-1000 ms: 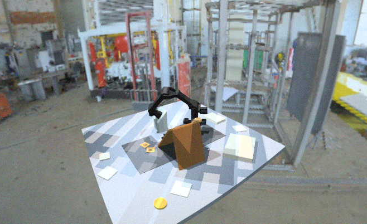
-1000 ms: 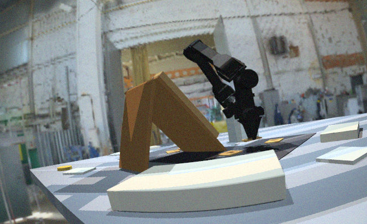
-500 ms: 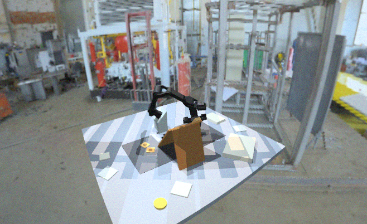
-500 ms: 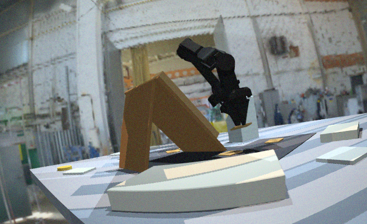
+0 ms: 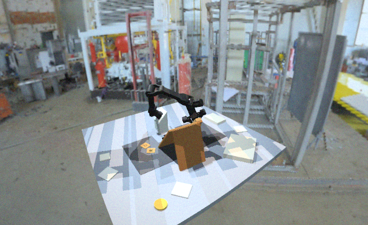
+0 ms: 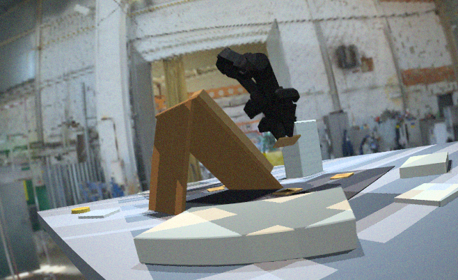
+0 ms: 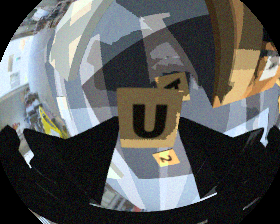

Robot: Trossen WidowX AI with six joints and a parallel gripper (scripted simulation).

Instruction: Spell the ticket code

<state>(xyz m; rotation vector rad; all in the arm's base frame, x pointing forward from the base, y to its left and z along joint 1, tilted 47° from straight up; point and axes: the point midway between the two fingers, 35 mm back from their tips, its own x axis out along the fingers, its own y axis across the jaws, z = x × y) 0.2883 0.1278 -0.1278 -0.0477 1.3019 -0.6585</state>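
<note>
Now: the white ticket 1 cm ahead of my gripper tip, 24 cm to the right of it and 5 cm below it. Round my gripper tip: dark mat: 9 cm behind, 18 cm to the right, 13 cm below; yellow letter tile: right at my gripper tip; cream box: 31 cm ahead, 18 cm to the left, 11 cm below.
</note>
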